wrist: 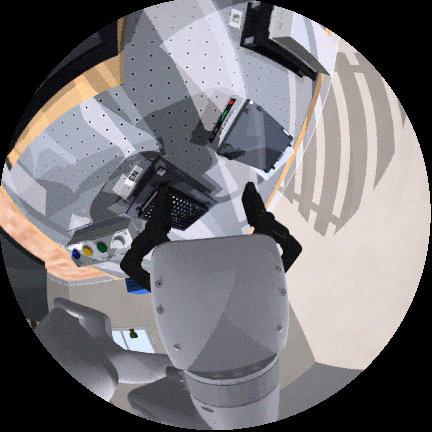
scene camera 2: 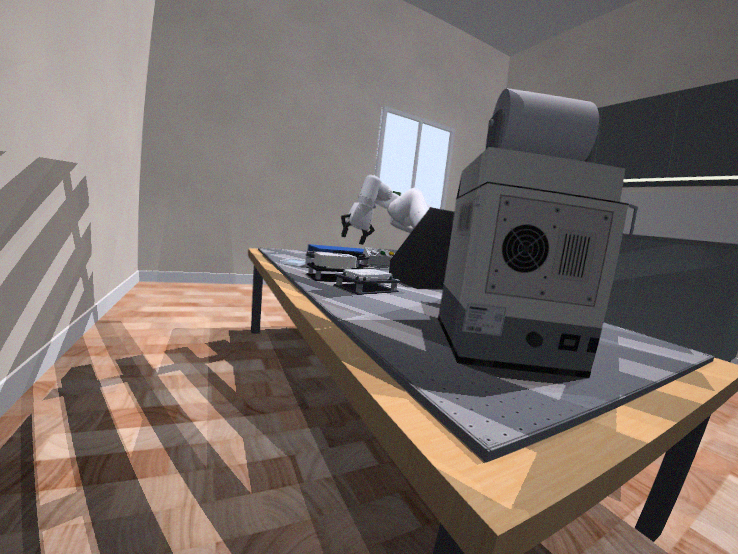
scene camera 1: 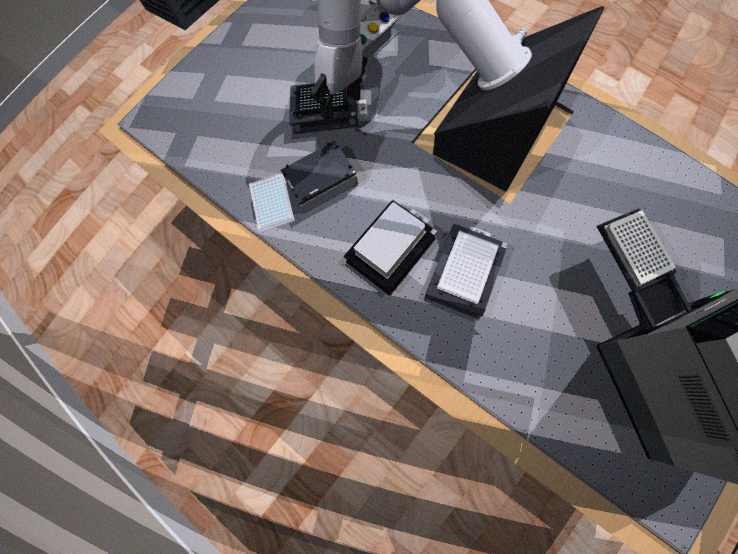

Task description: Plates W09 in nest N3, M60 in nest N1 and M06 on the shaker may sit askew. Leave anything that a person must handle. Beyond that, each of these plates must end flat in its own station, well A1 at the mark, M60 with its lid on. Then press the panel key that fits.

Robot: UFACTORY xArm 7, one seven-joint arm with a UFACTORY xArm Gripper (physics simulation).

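A black well plate (scene camera 1: 307, 98) (wrist: 187, 210) sits in nest N3 (scene camera 1: 324, 125); whether it is level is unclear. My gripper (scene camera 1: 340, 107) (scene camera 2: 354, 235) (wrist: 207, 191) is open and empty, above and partly over that nest. The black shaker (scene camera 1: 318, 172) (wrist: 257, 132) has a bare top and shows a red light in the wrist view. A pale blue well plate (scene camera 1: 271, 201) lies beside it, at its outer corner. A plate with a smooth white top (scene camera 1: 390, 238) (wrist: 295, 37) stands in the nest labelled N2. A white well plate (scene camera 1: 469, 265) with visible wells stands in the neighbouring nest. Plate names and A1 marks are unreadable.
The key panel (scene camera 1: 381, 36) (wrist: 110, 256) with blue, yellow and green keys and a white knob is beside N3. A large black slanted board (scene camera 1: 506, 119) (scene camera 2: 423, 253) stands behind the nests. A grey machine (scene camera 1: 661, 381) (scene camera 2: 470, 256) stands at the right, with another well plate (scene camera 1: 640, 247) on its tray.
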